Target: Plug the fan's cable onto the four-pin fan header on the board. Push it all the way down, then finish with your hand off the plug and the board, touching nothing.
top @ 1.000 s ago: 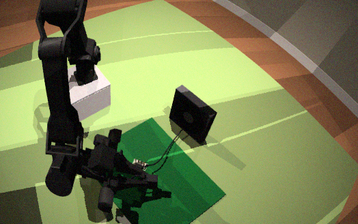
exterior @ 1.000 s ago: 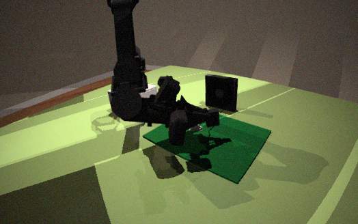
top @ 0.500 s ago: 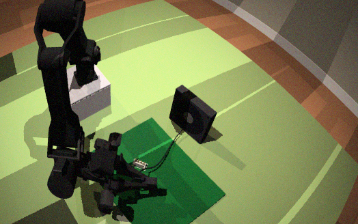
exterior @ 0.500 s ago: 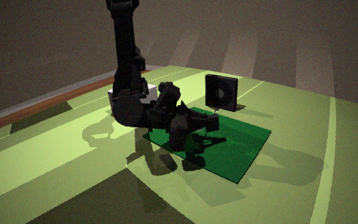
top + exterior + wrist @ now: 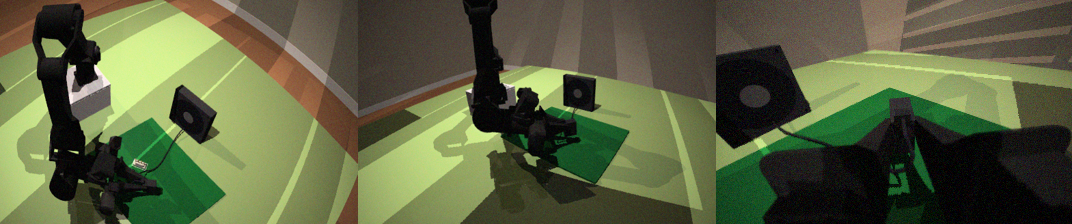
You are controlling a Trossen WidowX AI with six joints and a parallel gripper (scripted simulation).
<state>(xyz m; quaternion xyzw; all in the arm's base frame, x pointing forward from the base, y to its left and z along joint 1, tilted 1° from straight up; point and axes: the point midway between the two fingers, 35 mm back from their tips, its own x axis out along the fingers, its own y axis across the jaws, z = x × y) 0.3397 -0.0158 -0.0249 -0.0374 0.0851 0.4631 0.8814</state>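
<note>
Now: the board 7 cm below my gripper tip, 3 cm to the left of it and 3 cm behind it. From my gripper tip the other things lie so: dark fan plug (1 cm below); black square fan (20 cm to the left, 12 cm behind).
</note>
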